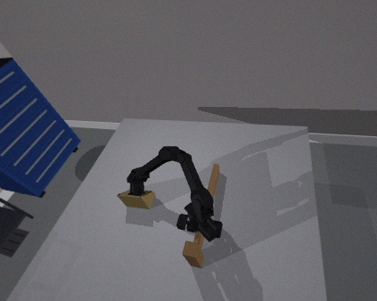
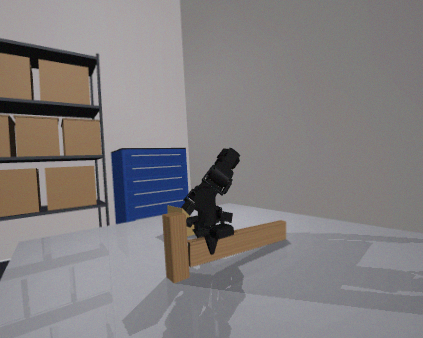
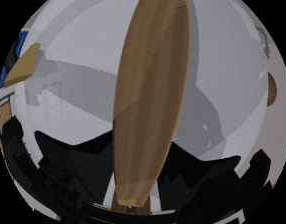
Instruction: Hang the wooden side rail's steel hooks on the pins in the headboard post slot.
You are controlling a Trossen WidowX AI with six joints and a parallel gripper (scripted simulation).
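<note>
The headboard post lies 110 mm to the right of my gripper tip and 40 mm above it.
</note>
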